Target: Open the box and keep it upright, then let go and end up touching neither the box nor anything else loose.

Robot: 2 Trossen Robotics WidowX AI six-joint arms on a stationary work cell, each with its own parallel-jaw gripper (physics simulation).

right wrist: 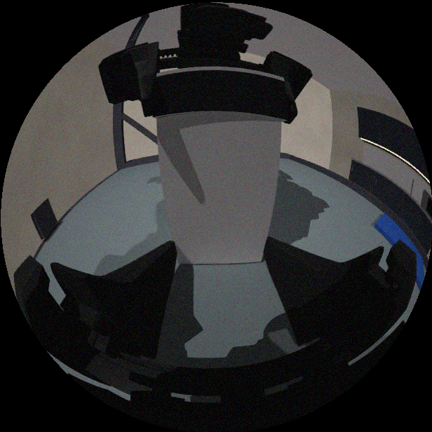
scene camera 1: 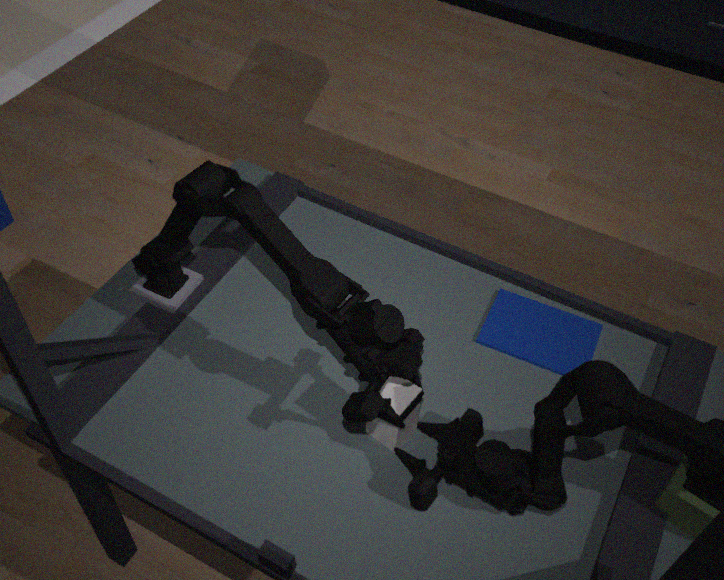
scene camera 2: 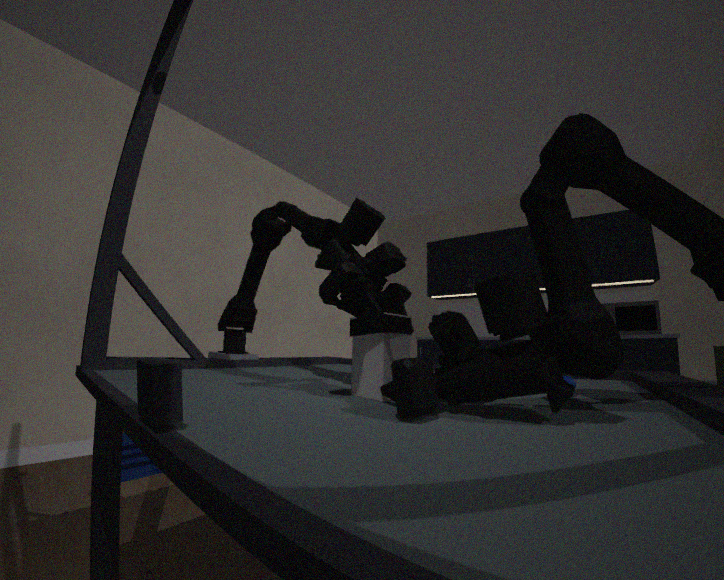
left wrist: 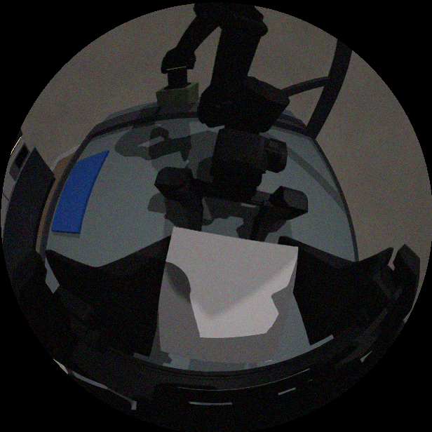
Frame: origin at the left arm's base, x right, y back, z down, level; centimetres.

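Seen in the pictures: left gripper, fingertip midpoint: (scene camera 1: 412,410) (scene camera 2: 400,331); right gripper, fingertip midpoint: (scene camera 1: 405,436); left arm's base, origin of the base link: (scene camera 1: 166,282) (scene camera 2: 233,353); right arm's base, origin of the base link: (scene camera 1: 711,485).
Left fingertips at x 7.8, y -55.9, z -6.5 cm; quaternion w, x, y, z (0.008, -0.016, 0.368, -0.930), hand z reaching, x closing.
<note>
Pixels of each thing's top centre, then the offset from my left fingertips to it. "*": a spot on its surface instead.
- pale top, surface spot: (scene camera 1: 401,393) * dz -2.4, dx -0.7, dy +2.5 cm
- flat blue panel, middle of its top: (scene camera 1: 540,332) dz +9.0, dx -33.4, dy -13.1 cm
- dark short post, middle of its top: (scene camera 2: 161,359) (scene camera 1: 276,552) dz +4.1, dx +28.8, dy +8.6 cm
The box stands upright near the table's middle. Its tapered white body (scene camera 1: 384,435) (scene camera 2: 371,365) (right wrist: 235,200) is below a lid with dark sides and a pale top (scene camera 1: 401,393) (scene camera 2: 380,326) (left wrist: 235,295) (right wrist: 220,92). No gap shows between lid and body; the body's upper rim is hidden. My left gripper (scene camera 1: 407,403) (left wrist: 229,242) is shut on the lid, its fingers on two opposite sides. My right gripper (scene camera 1: 407,438) (right wrist: 220,245) is shut on the body low down, close above the table.
A flat blue panel (scene camera 1: 537,332) (left wrist: 82,195) lies near the table's far edge in scene camera 1. A dark short post (scene camera 1: 277,557) (scene camera 2: 160,395) stands at the near edge. A dark frame beam (scene camera 1: 90,501) crosses the picture's left. The two arms' wrists are close together around the box.
</note>
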